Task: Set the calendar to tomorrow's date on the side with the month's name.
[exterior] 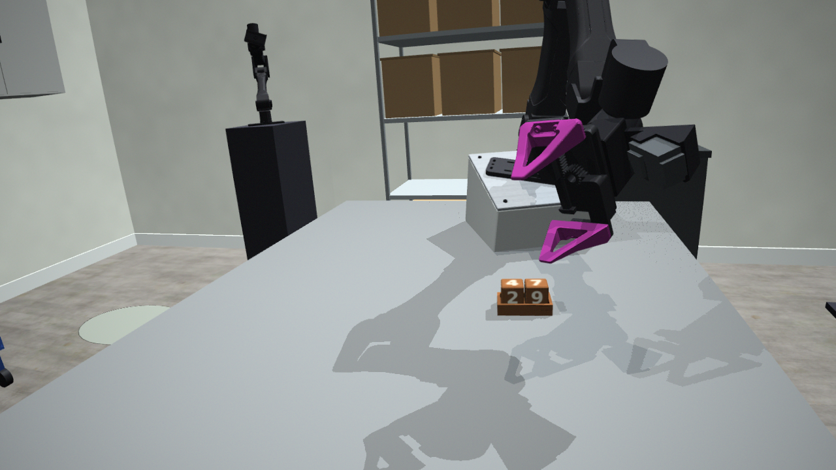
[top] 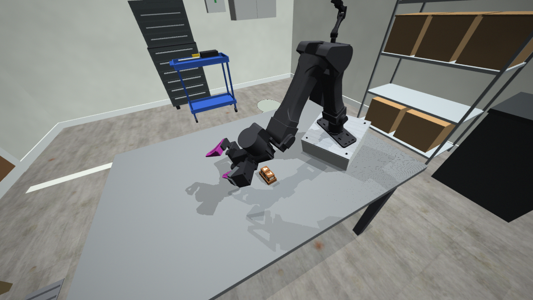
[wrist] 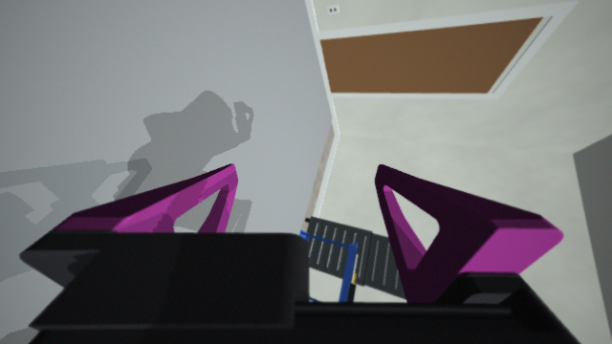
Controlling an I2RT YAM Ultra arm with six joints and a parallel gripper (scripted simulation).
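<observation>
Now: hand 19 cm past the brown wooden tray, 18 cm above it and 4 cm to the left of it.
</observation>
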